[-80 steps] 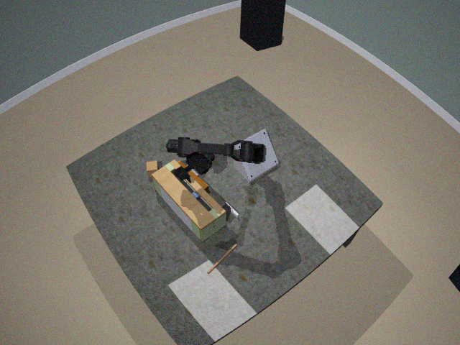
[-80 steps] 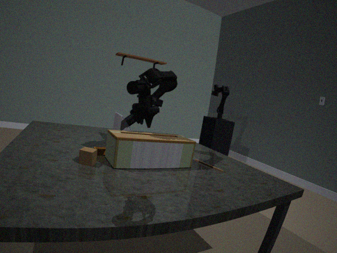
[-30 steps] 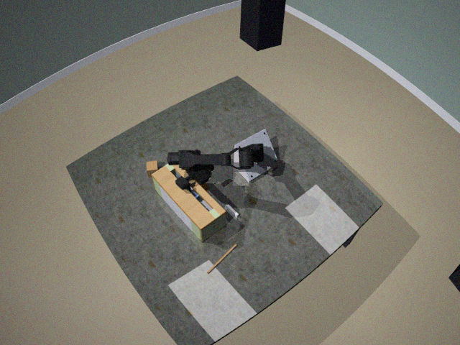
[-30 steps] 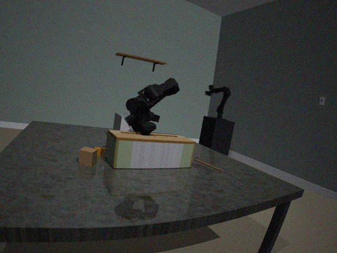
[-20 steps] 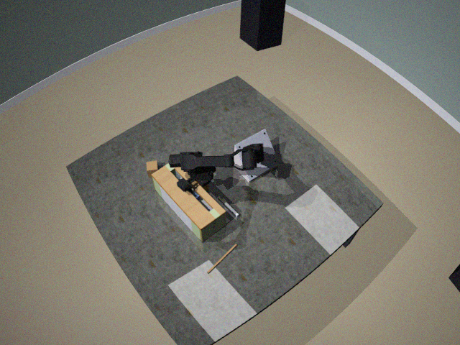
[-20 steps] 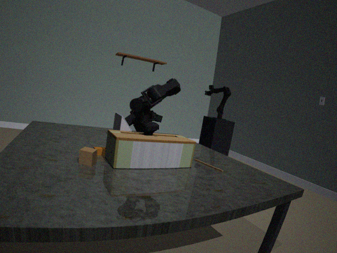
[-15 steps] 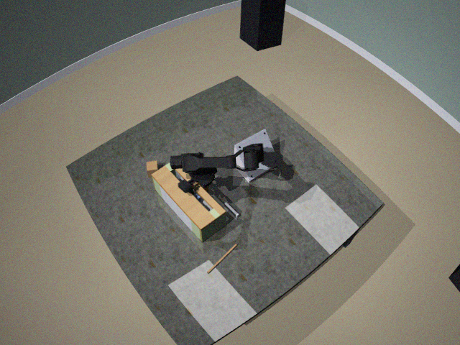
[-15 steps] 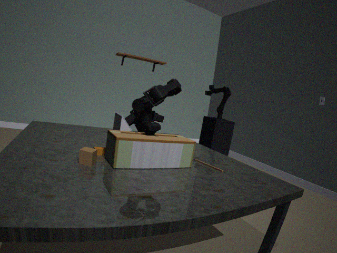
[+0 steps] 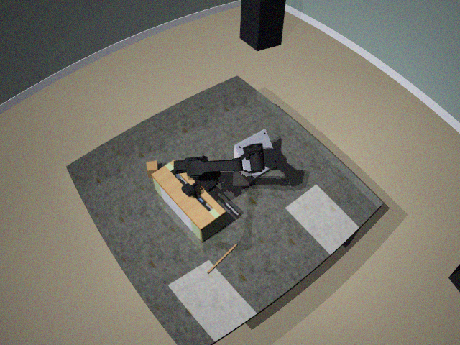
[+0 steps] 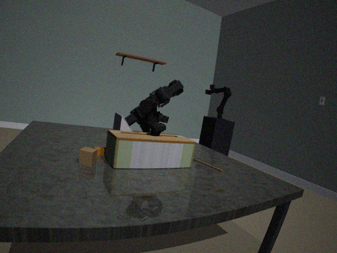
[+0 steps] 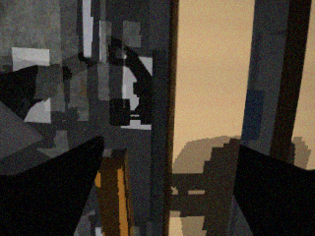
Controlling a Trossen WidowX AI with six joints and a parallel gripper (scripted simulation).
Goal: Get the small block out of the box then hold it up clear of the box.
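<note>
The small blue block is 40 mm ahead of my gripper tip and 30 mm to the left of it. From my gripper tip the other things lie so: tan cube 140 mm ahead, 310 mm to the right, 60 mm below; then box 40 mm ahead, 30 mm to the right, 20 mm below; then orange bar 20 mm behind, 170 mm to the right, 70 mm below.
</note>
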